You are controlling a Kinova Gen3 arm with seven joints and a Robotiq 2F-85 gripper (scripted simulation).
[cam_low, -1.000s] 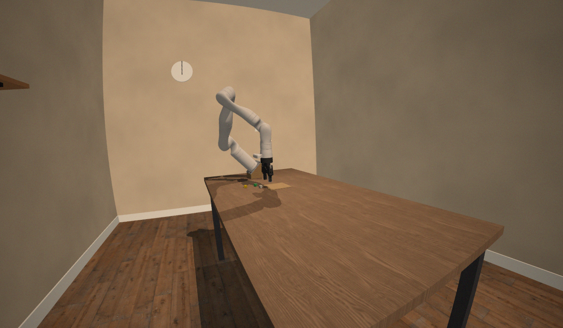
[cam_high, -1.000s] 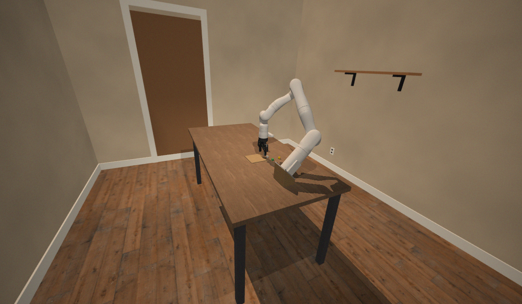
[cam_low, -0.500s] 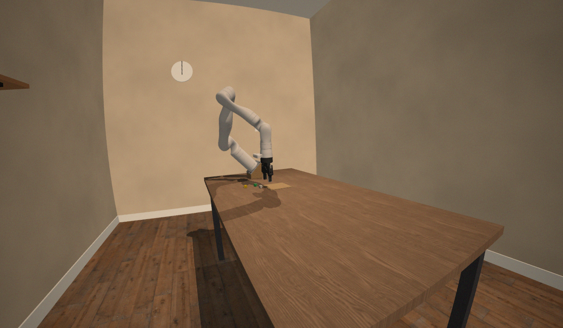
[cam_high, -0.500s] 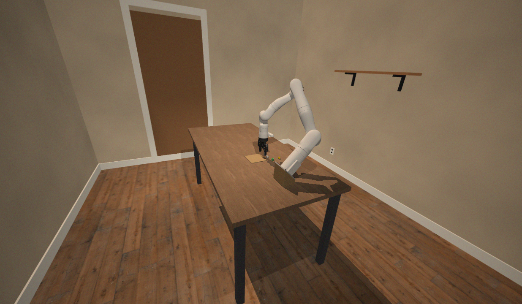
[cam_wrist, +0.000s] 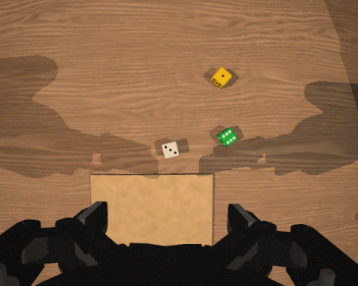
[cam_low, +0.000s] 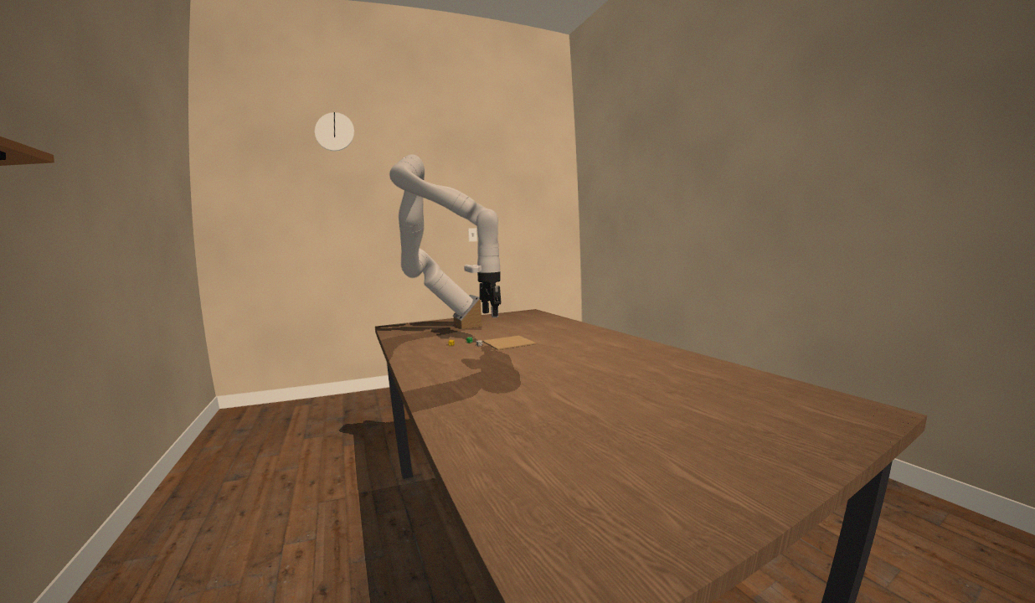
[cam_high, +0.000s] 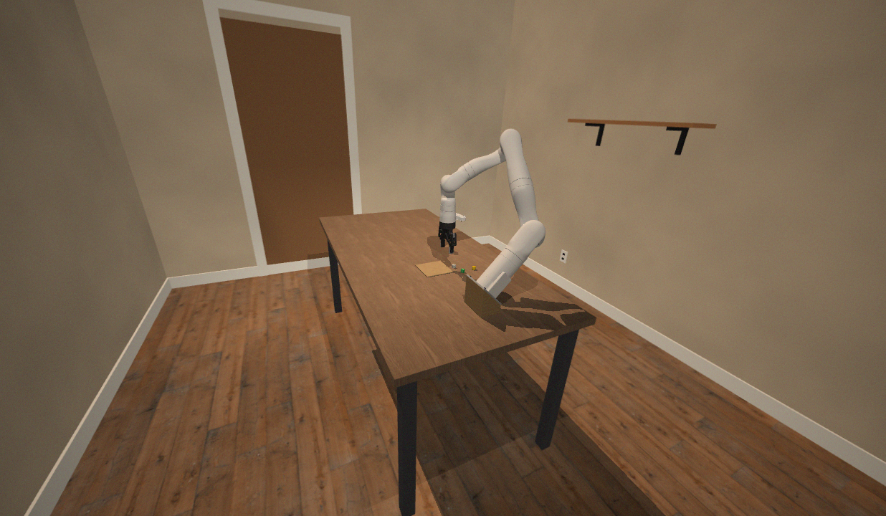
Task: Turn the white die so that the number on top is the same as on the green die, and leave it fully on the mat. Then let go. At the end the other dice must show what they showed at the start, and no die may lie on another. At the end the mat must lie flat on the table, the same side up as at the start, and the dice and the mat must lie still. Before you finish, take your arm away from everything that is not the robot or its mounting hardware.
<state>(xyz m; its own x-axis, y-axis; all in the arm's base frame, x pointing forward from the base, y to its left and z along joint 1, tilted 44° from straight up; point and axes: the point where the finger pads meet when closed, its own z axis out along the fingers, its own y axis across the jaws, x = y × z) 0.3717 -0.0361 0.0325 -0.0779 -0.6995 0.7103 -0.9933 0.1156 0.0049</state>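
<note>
The white die lies 1 cm behind my hand, 4 cm to the right of it and 10 cm below it. Round my hand: green die: 7 cm behind, 5 cm to the right, 10 cm below; then tan mat: 2 cm ahead, 5 cm to the left, 10 cm below; then yellow die: 7 cm behind, 12 cm to the right, 10 cm below.
</note>
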